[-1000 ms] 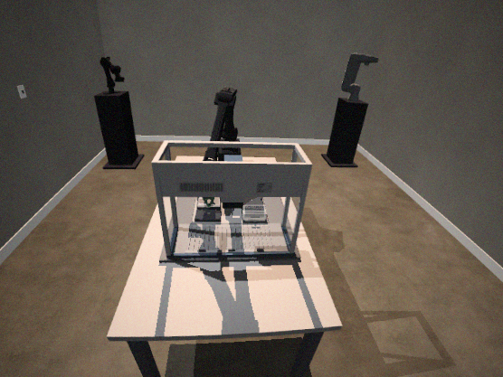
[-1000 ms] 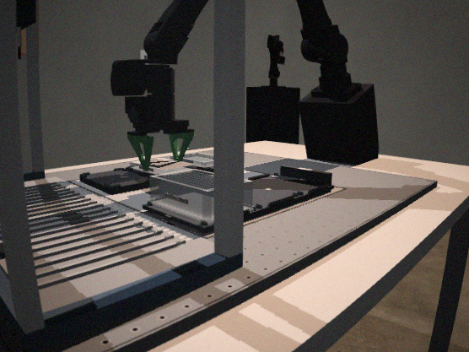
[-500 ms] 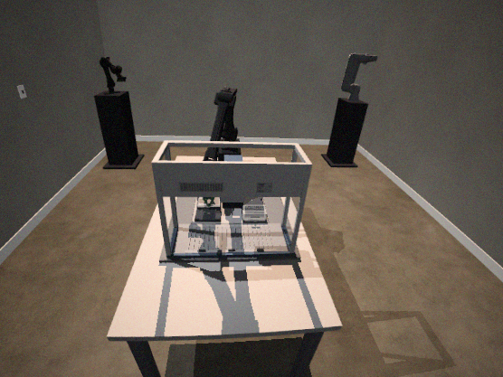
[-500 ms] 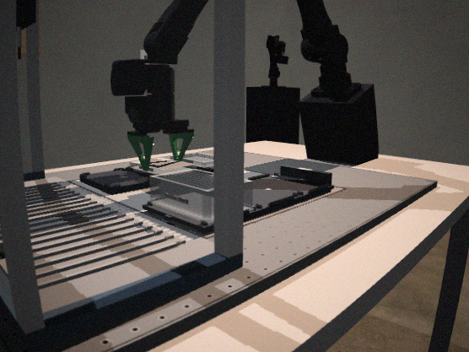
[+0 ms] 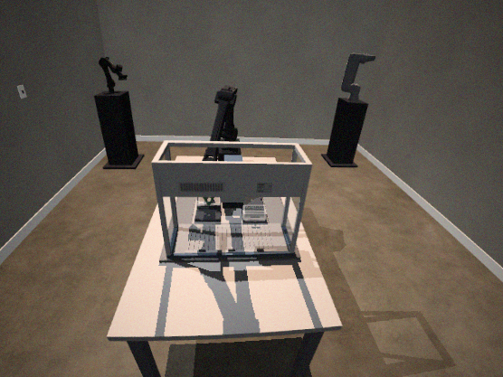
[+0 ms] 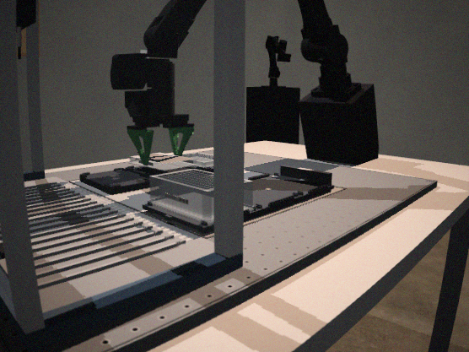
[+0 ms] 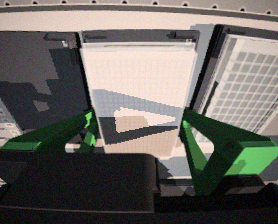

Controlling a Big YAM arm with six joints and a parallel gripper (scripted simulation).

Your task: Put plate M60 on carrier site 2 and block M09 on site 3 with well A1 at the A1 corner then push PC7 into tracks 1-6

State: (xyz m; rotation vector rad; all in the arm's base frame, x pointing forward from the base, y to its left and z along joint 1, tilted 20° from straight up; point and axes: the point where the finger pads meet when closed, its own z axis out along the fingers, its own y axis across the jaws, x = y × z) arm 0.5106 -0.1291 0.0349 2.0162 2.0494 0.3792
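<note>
The carrier PC7 lies 2 cm ahead of my hand, 26 cm to the left of it and 2 cm below it. The rest, counted from my hand: deep-well block M09 (12 cm ahead, 25 cm to the left, 1 cm below); then nest S3 (11 cm ahead, 3 cm below); then grey frame post (22 cm ahead, 40 cm to the left, 21 cm above).
</note>
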